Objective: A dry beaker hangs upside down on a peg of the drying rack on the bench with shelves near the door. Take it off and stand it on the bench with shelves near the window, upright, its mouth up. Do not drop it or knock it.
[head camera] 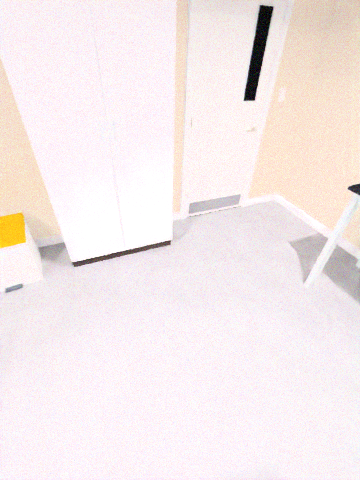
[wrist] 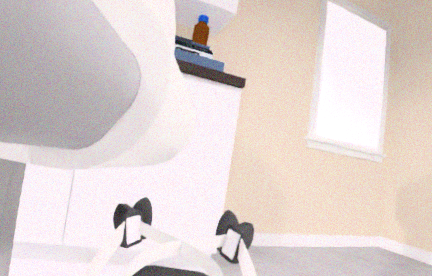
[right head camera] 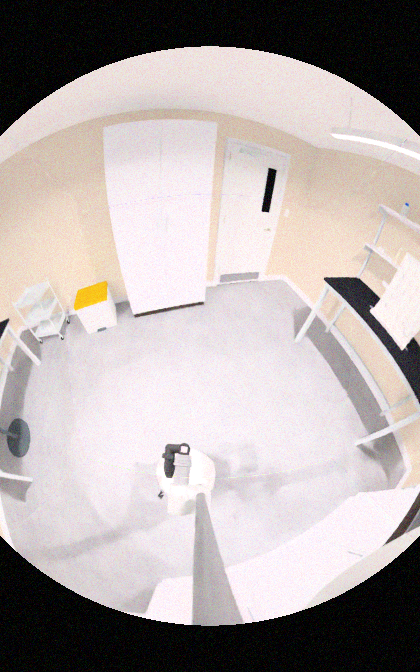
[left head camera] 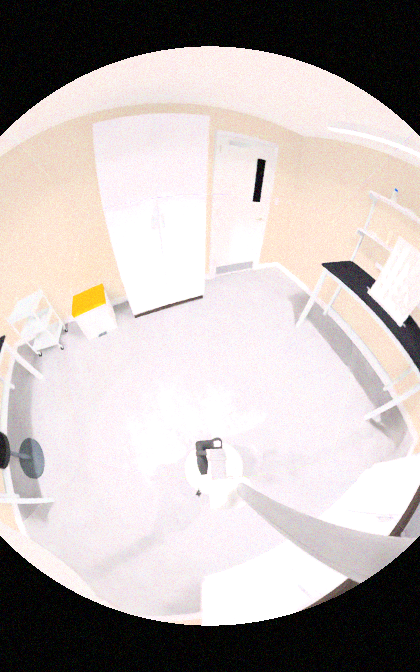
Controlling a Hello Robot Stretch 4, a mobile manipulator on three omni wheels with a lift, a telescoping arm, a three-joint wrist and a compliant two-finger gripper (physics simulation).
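Places are measured from the robot's base along level axes (x ahead, y left, z up), in centimetres.
Where they show: gripper, fingertip midpoint: [wrist: 185,220].
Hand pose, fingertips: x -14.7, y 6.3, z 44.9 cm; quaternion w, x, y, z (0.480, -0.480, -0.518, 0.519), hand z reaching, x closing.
After its pixels a point has its place.
The drying rack [left head camera: 395,285] [right head camera: 401,305] is a pale upright board on the black-topped bench with shelves [left head camera: 345,272] [right head camera: 347,287] at the right, beyond the door; a corner of this bench shows in the head camera view [head camera: 356,189] @[x 142.0, y -111.2, z 88.4 cm]. No beaker can be made out on the rack. Part of another black-topped bench [left head camera: 2,343] [right head camera: 4,326] shows at the far left, with a stool by it. My gripper [wrist: 185,220] @[x -14.7, y 6.3, z 44.9 cm] is open and empty, its two dark fingertips well apart, away from both benches.
A tall white cabinet [head camera: 120,150] @[x 175.7, y 37.0, z 96.2 cm] [left head camera: 165,250] [right head camera: 167,250] stands left of the door [head camera: 230,125] @[x 260.1, y -53.5, z 94.8 cm]. A yellow-lidded bin [left head camera: 95,315] [right head camera: 96,310] and a white cart [left head camera: 49,344] stand left of it. A white counter unit [wrist: 150,200] @[x -94.5, y -14.4, z 32.1 cm] and a window [wrist: 350,85] @[x -209.3, y 111.0, z 132.3 cm] show in the wrist view.
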